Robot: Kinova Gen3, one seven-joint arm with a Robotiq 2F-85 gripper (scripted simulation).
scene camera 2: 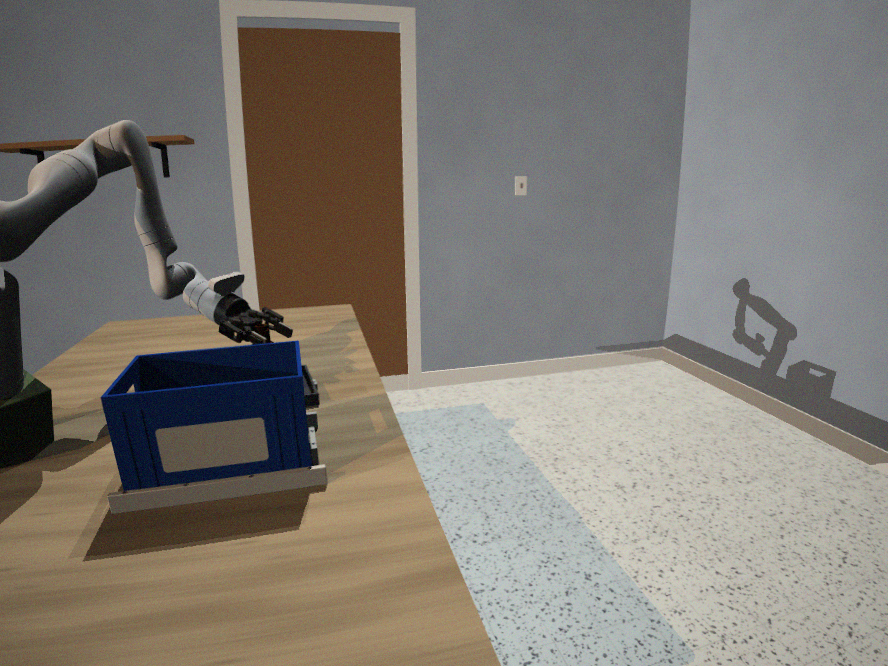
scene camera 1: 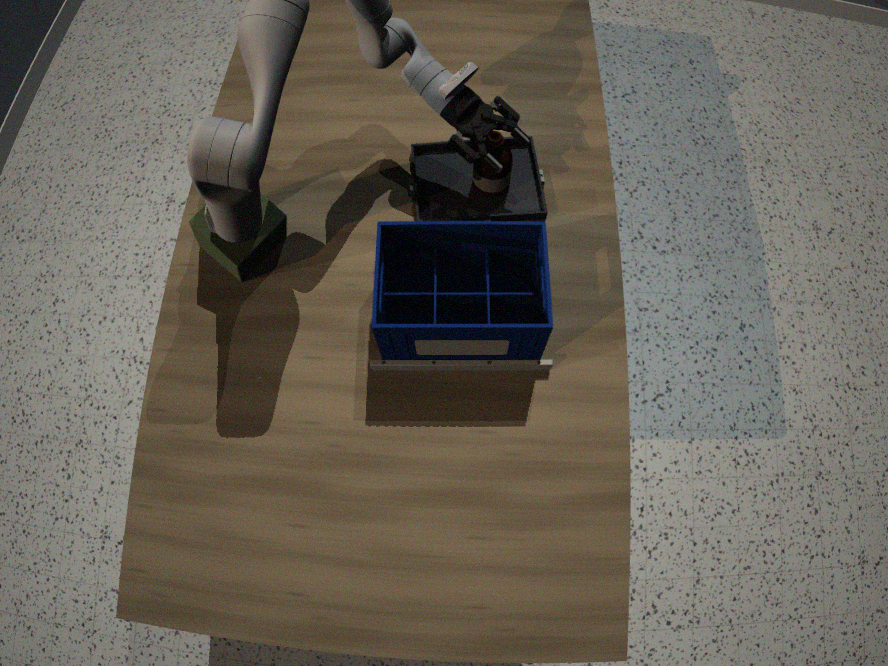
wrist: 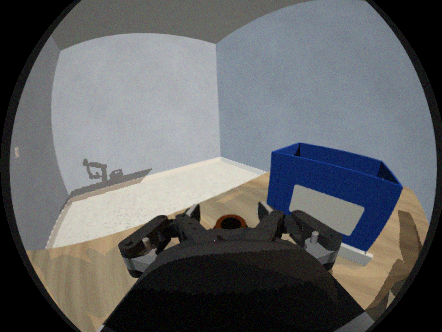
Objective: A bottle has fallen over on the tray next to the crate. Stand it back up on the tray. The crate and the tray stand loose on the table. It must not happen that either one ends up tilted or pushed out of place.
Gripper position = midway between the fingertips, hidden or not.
Observation:
In view: my gripper (scene camera 1: 514, 157) and a blue crate (scene camera 1: 463, 323).
My gripper shows as well in scene camera 2 (scene camera 2: 279, 338) and in the wrist view (wrist: 229, 210).

